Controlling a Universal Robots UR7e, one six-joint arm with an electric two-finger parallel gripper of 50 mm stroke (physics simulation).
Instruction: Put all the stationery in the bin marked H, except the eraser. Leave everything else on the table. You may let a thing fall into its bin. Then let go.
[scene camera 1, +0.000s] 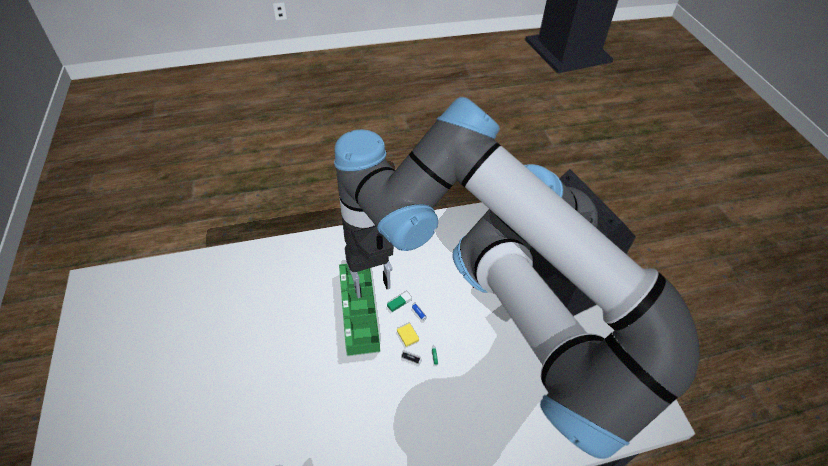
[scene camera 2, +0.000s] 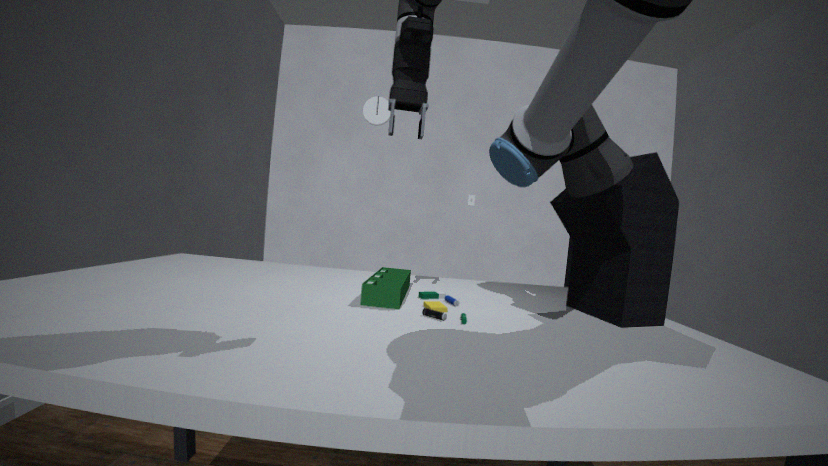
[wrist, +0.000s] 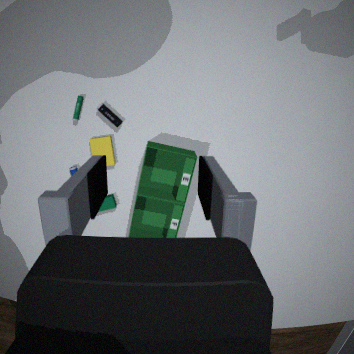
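On scene camera 1 you'd find a green bin row (scene camera 1: 359, 314) and my gripper (scene camera 1: 372, 289). Scene camera 2 shows the green bin row (scene camera 2: 387, 288), and my gripper (scene camera 2: 405, 136) is there too. As for the wrist view, it's got the green bin row (wrist: 166, 172) and my gripper (wrist: 151, 174).
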